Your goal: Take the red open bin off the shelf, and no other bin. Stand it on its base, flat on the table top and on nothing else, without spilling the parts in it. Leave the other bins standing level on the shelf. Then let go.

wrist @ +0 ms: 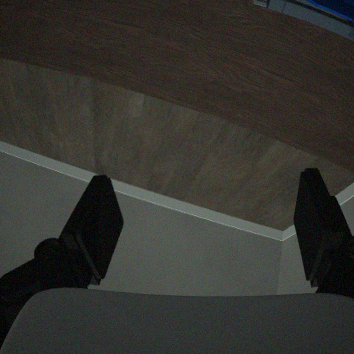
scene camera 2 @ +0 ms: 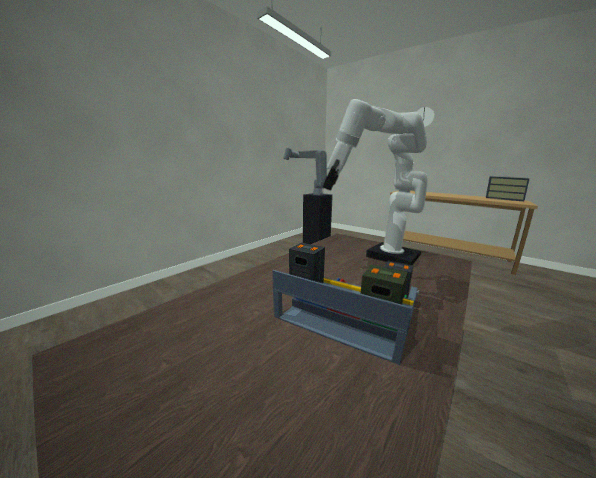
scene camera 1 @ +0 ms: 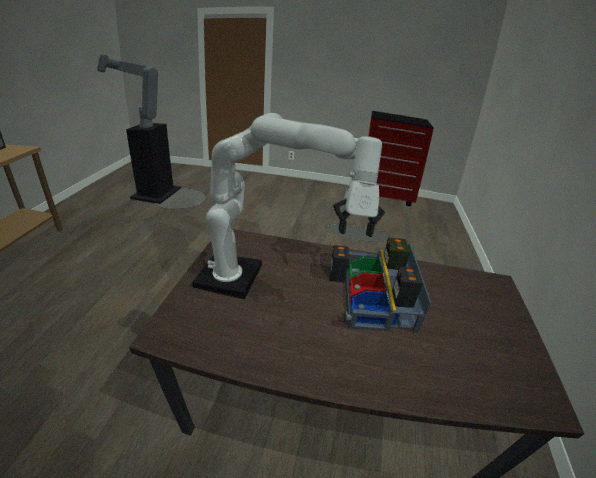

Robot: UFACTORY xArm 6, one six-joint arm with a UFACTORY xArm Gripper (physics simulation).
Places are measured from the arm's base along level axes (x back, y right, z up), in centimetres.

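Pixels of known places: gripper, fingertip midpoint: point(wrist: 205, 196) point(scene camera 2: 328, 186) point(scene camera 1: 355, 234); arm's base, link origin: point(scene camera 2: 391, 250) point(scene camera 1: 227, 272).
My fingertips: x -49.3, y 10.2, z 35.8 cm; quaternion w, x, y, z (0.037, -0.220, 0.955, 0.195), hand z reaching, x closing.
Ahead of a thing's pixels: the offset from my fingertips to its top centre. Level surfaces: height alone.
The red open bin {dx -10.7, dy -17.9, dz -30.6 cm} point(scene camera 1: 369, 284) sits on the grey-blue shelf point(scene camera 1: 426, 295) point(scene camera 2: 340, 295) between the green bin {dx -9.0, dy -29.0, dz -30.6 cm} point(scene camera 1: 364, 266) and the blue bin {dx -12.6, dy -6.9, dz -30.6 cm} point(scene camera 1: 371, 301). A pale part shows in the red bin. A yellow bar {dx -15.9, dy -18.7, dz -27.6 cm} point(scene camera 1: 387, 280) point(scene camera 2: 342, 285) runs across the shelf behind the bins. My gripper point(scene camera 1: 356, 231) point(scene camera 2: 328, 188) point(wrist: 205, 196) is open and empty, high above the table and apart from the shelf. In the wrist view a corner of the blue bin point(wrist: 340, 6) shows at the top right; the red bin does not show there.
A dark case {dx -22.0, dy -7.8, dz -16.4 cm} point(scene camera 1: 408, 287) point(scene camera 2: 306, 262) and a green case {dx -18.7, dy -30.7, dz -19.1 cm} point(scene camera 1: 397, 254) point(scene camera 2: 384, 285) stand on the shelf behind the yellow bar. Another dark case point(scene camera 1: 339, 264) point(scene camera 2: 404, 272) stands by the green bin's end of the shelf. The table {dz -38.8 cm} point(scene camera 1: 280, 350) point(scene camera 2: 200, 375) carries the shelf and my base.
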